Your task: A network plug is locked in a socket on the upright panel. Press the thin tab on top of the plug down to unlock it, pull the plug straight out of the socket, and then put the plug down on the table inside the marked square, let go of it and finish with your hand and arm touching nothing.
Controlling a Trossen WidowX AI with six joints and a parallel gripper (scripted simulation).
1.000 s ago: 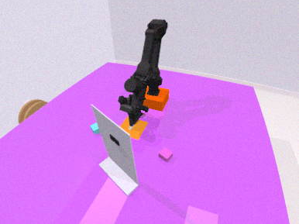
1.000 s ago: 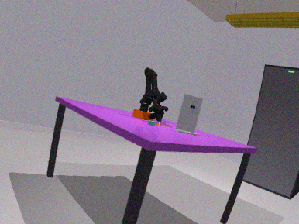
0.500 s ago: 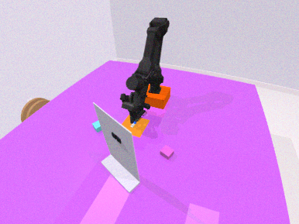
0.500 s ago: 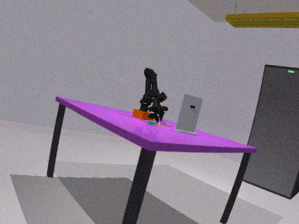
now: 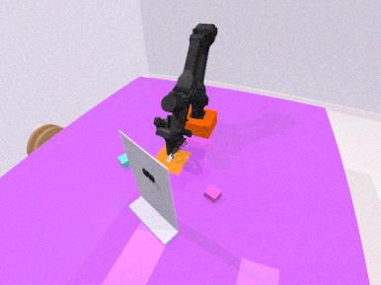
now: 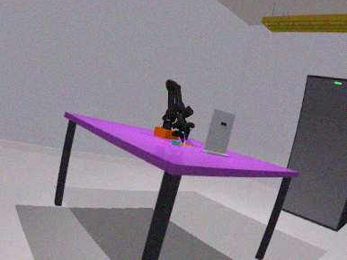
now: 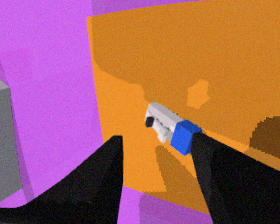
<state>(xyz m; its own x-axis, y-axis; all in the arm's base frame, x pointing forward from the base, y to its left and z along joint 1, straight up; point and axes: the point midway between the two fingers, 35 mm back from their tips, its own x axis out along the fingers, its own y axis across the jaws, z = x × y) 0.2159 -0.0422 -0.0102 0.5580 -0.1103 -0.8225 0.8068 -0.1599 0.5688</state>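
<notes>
My gripper tip is 1 cm short of the thin pale tab and 1 cm above it. The rest, counted from my gripper tip: network plug (1 cm below); grey upright panel (24 cm ahead, 5 cm to the left, 10 cm above); orange marked square (2 cm below).
</notes>
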